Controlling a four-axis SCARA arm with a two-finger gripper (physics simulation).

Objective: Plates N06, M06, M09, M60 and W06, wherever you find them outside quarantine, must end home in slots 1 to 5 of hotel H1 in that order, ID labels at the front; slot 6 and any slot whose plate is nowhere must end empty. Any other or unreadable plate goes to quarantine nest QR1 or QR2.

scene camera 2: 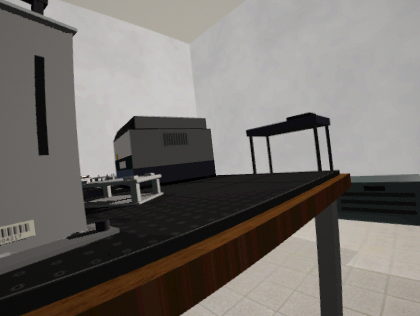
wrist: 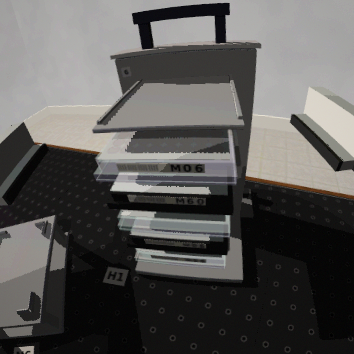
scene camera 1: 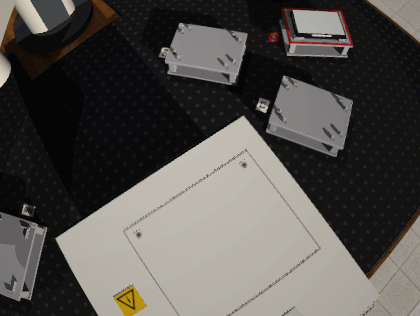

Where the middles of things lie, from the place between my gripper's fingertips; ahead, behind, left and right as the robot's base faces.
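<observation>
There is the hotel shelf [wrist: 196, 102], 60 mm to the right of my hand and 20 mm ahead of it, and I find the shelf 10 mm below my hand.
</observation>
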